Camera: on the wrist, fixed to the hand. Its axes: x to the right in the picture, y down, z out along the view.
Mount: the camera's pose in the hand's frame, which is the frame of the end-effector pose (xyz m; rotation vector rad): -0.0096 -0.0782 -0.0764 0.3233 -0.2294 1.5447
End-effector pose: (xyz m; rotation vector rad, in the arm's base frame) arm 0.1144 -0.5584 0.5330 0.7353 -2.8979 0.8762
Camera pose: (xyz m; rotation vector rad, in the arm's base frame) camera 0.1495 -0.5709 0.6362 1.1824 2.0382 -0.8326
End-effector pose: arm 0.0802 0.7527 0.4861 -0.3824 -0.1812 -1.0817
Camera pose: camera 0.0034 0.6986 0.4294 -0.2372 -0.1924 0.5146
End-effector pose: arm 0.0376 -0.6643 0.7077 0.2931 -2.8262 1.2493
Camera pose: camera 0.0585 -0.6580 0.8153 1.3343 1.6523 -1.0671
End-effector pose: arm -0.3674 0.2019 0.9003 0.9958 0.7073 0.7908
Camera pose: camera -0.4153 0.2026 0.8016 1.8831 -0.3124 1.8525
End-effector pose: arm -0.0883 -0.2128 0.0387 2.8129 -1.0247 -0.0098
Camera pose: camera -0.0414 -0.1371 0.1028 -1.2538 2.6223 -0.0058
